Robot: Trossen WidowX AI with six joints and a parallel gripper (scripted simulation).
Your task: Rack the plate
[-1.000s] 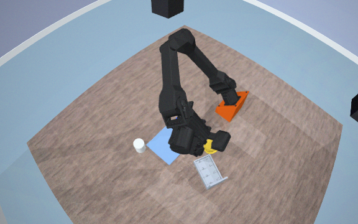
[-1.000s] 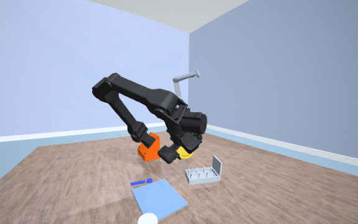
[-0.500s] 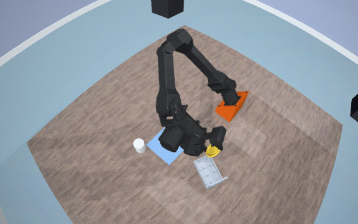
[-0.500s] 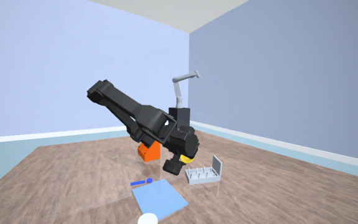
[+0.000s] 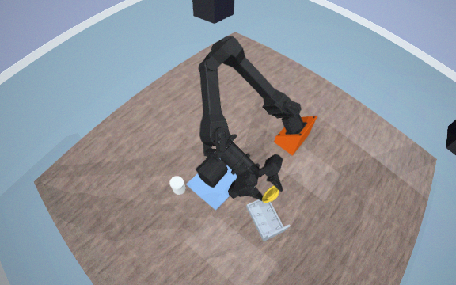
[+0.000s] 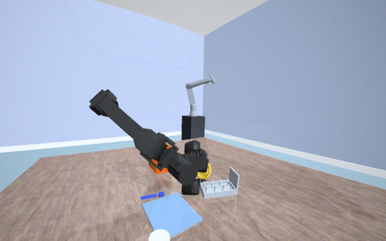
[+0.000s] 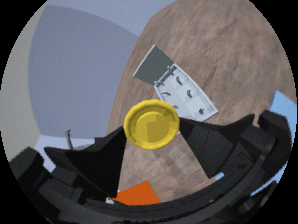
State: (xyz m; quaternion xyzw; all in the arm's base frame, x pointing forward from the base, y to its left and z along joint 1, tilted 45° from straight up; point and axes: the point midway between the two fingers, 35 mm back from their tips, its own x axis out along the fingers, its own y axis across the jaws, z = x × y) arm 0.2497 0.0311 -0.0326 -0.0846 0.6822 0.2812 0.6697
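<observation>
Right now my gripper tip is 5 cm short of the grey dish rack, 5 cm above it and 2 cm to the right of it. The rest, counted from my gripper tip: yellow plate (1 cm to the right); then blue spoon (19 cm to the right, 7 cm below, 5 cm behind); then light blue mat (18 cm to the right, 7 cm below, 5 cm ahead).
</observation>
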